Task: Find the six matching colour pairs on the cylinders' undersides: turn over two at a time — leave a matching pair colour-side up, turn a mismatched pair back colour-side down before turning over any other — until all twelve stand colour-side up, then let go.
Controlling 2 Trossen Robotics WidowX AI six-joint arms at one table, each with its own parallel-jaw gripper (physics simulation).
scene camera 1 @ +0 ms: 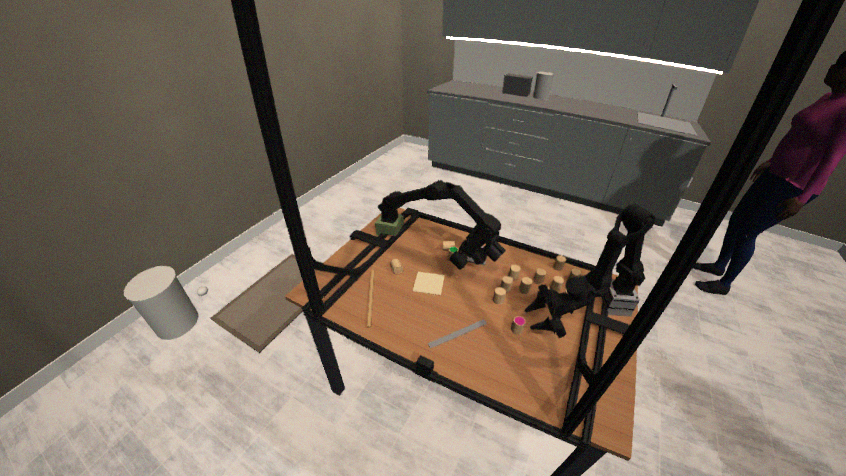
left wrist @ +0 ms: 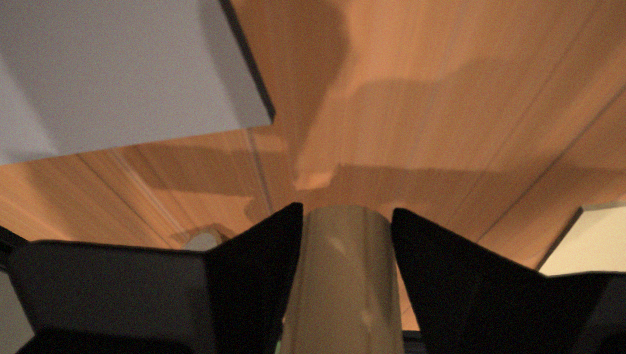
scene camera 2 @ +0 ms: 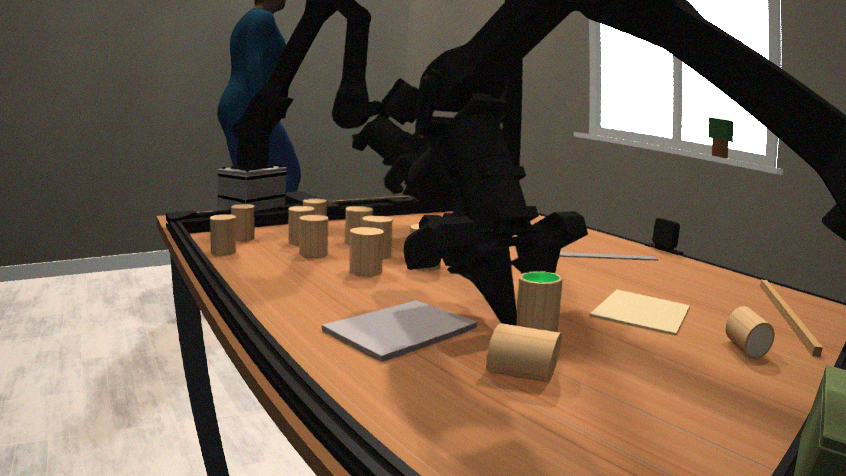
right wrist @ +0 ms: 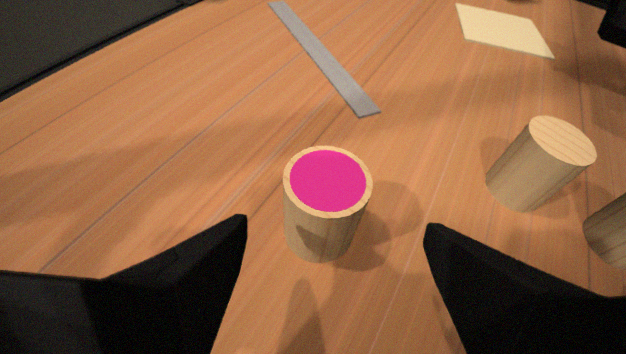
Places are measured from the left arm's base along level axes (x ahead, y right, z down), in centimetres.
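Pixels of known places: left gripper, fingertip midpoint: [left wrist: 347, 216] [scene camera 2: 527, 326]; right gripper, fingertip midpoint: [scene camera 1: 527, 319] [right wrist: 337, 229]; left arm's base, link origin: [scene camera 1: 389, 218]; right arm's base, link origin: [scene camera 1: 622, 288] [scene camera 2: 251, 168].
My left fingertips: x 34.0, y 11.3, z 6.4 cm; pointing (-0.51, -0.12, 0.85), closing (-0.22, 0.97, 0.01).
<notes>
For each thing: its top centre in the pictures, then the offset to it from my left fingertips. "pt": a spot on its surface instead.
- green-marked cylinder, top centre: [scene camera 2: 542, 276] [scene camera 1: 453, 249] dx -1.1, dy -0.3, dz -5.1 cm
- magenta-marked cylinder, top centre: [right wrist: 328, 178] [scene camera 1: 519, 320] dx +28.8, dy +28.2, dz -4.0 cm
- wooden cylinder, top centre: [scene camera 2: 528, 329] [scene camera 1: 448, 242] dx -4.6, dy -7.2, dz -3.0 cm
- lying cylinder, top centre: [scene camera 2: 754, 314] [scene camera 1: 396, 262] dx -21.4, dy +12.6, dz -3.0 cm
- grey plate, top centre: [scene camera 2: 400, 324] dx +8.6, dy -7.6, dz +0.4 cm
- cream square, surface spot: [scene camera 2: 640, 310] [scene camera 1: 430, 281] pt dx -6.4, dy +15.0, dz +0.7 cm
- grey strip, top centre: [right wrist: 312, 45] [scene camera 2: 599, 255] [scene camera 1: 458, 333] dx +9.7, dy +35.6, dz +0.8 cm
- wooden stick, top centre: [scene camera 2: 786, 307] [scene camera 1: 371, 295] dx -24.9, dy +29.7, dz -0.1 cm
My left gripper [scene camera 2: 528, 296] [left wrist: 347, 216] is shut on the green-marked cylinder [scene camera 2: 538, 304] [left wrist: 347, 280] [scene camera 1: 453, 250], which is upright, green side up. Its base is partly hidden in scene camera 2, so I cannot tell whether it touches the table. A magenta-marked cylinder [scene camera 1: 518, 325] [right wrist: 327, 182] stands magenta side up. My right gripper [scene camera 1: 530, 318] [right wrist: 337, 229] is open beside it, with nothing between its fingers. Several plain-topped cylinders stand upright in a group, including one near the front [scene camera 1: 499, 295] [scene camera 2: 366, 251] and one at the back [scene camera 1: 560, 262]. The left arm hides part of the group in scene camera 2.
A wooden cylinder [scene camera 1: 449, 245] [scene camera 2: 523, 352] lies beside the held one. Another lying cylinder [scene camera 1: 396, 266] [scene camera 2: 749, 332] has a grey end. A grey plate [scene camera 2: 399, 328] [left wrist: 125, 75], a cream square [scene camera 1: 428, 282] [scene camera 2: 640, 310], a grey strip [scene camera 1: 457, 333] and a wooden stick [scene camera 1: 370, 297] lie around.
</notes>
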